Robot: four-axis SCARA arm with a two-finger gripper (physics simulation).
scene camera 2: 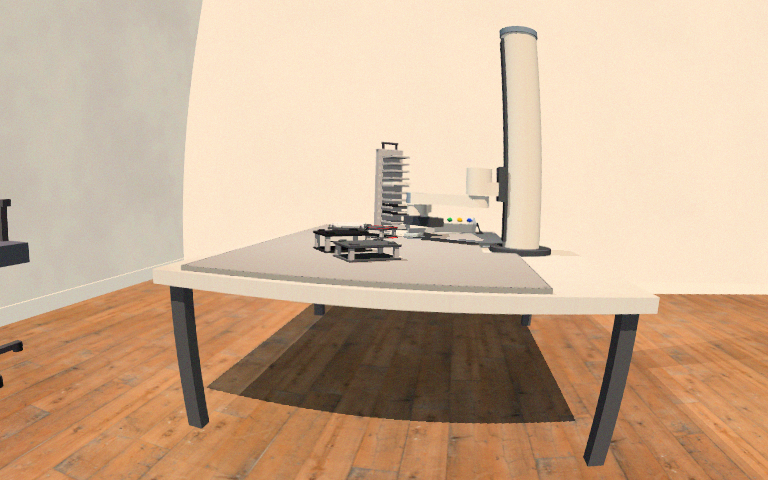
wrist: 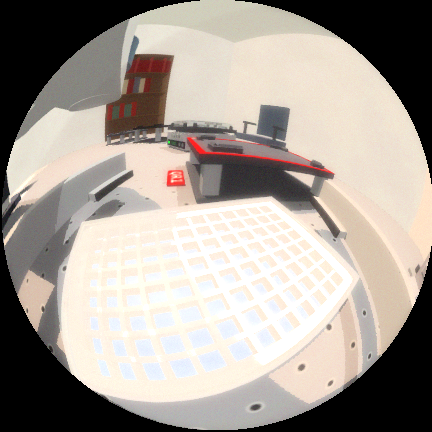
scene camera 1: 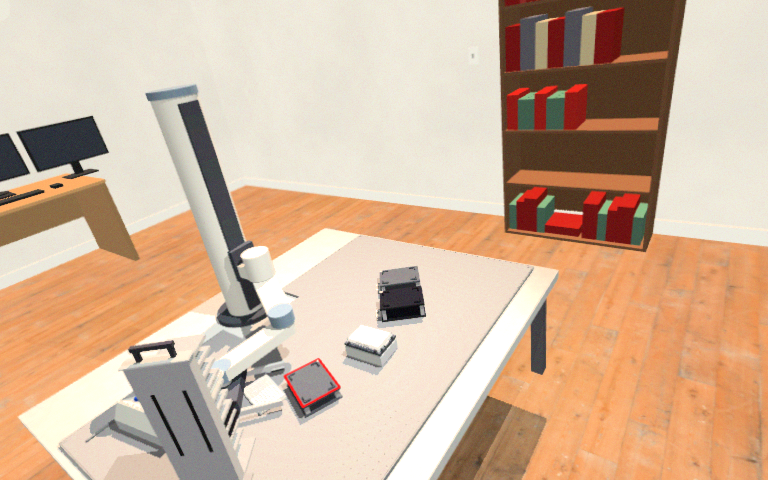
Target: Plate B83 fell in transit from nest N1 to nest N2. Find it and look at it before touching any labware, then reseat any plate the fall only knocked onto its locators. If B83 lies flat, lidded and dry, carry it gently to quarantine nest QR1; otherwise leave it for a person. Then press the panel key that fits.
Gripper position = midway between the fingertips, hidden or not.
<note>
My gripper [scene camera 1: 284, 381] carries nothing. Also in view: a lid [scene camera 1: 263, 390]. A white plate [scene camera 1: 371, 338] rests on a white-topped station [wrist: 177, 138].
The lid also shows in the wrist view [wrist: 171, 304]. My gripper is seen too in the wrist view [wrist: 221, 169].
</note>
